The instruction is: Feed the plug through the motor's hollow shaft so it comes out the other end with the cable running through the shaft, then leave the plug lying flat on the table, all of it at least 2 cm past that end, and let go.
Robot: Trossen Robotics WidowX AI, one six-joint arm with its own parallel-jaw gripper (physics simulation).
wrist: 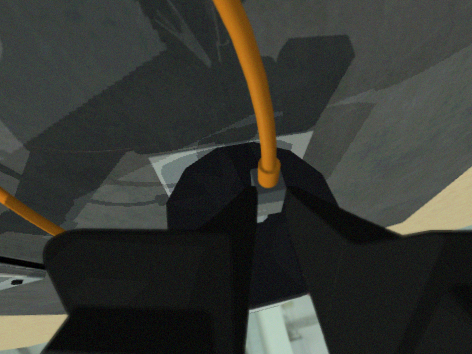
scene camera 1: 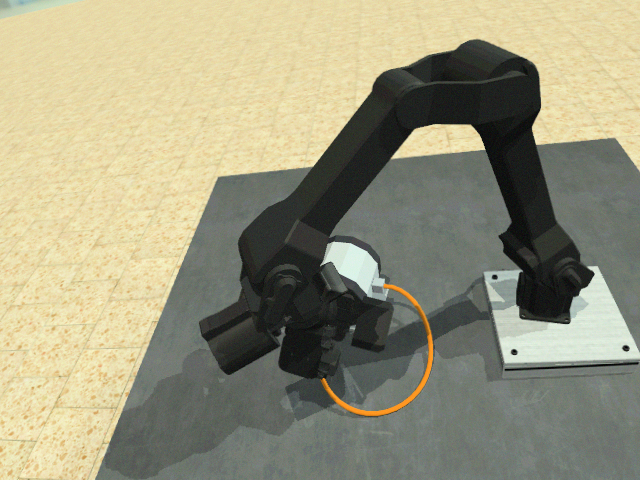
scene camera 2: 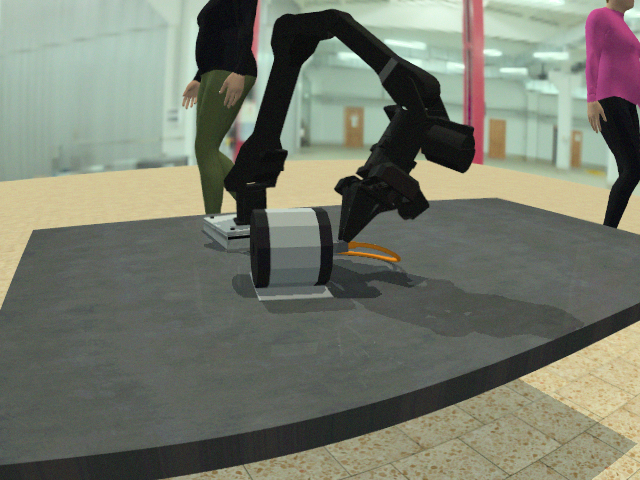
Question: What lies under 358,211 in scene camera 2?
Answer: My gripper.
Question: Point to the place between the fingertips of my gripper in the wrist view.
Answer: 270,195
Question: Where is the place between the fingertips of my gripper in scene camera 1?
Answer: At 322,314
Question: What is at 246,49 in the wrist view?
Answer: An orange cable.
